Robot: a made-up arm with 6 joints. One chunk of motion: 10 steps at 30 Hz.
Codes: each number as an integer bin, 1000 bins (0 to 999) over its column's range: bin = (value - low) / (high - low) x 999, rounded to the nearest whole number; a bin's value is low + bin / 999 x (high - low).
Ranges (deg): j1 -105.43..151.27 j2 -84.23..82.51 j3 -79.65..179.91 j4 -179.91..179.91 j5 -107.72..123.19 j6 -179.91..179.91
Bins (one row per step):
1: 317 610 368 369 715 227
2: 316 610 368 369 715 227
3: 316 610 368 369 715 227
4: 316 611 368 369 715 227
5: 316 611 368 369 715 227
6: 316 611 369 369 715 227
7: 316 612 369 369 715 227
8: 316 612 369 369 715 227
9: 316 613 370 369 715 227
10: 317 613 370 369 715 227
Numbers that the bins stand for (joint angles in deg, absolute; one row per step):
1: -23.97 17.58 15.96 -47.00 57.55 -98.15
2: -24.23 17.58 15.96 -47.00 57.55 -98.15
3: -24.23 17.58 15.96 -47.00 57.55 -98.15
4: -24.23 17.75 15.96 -47.00 57.55 -98.15
5: -24.23 17.75 15.96 -47.00 57.55 -98.15
6: -24.23 17.75 16.22 -47.00 57.55 -98.15
7: -24.23 17.92 16.22 -47.00 57.55 -98.15
8: -24.23 17.92 16.22 -47.00 57.55 -98.15
9: -24.23 18.08 16.48 -47.00 57.55 -98.15
10: -23.97 18.08 16.48 -47.00 57.55 -98.15

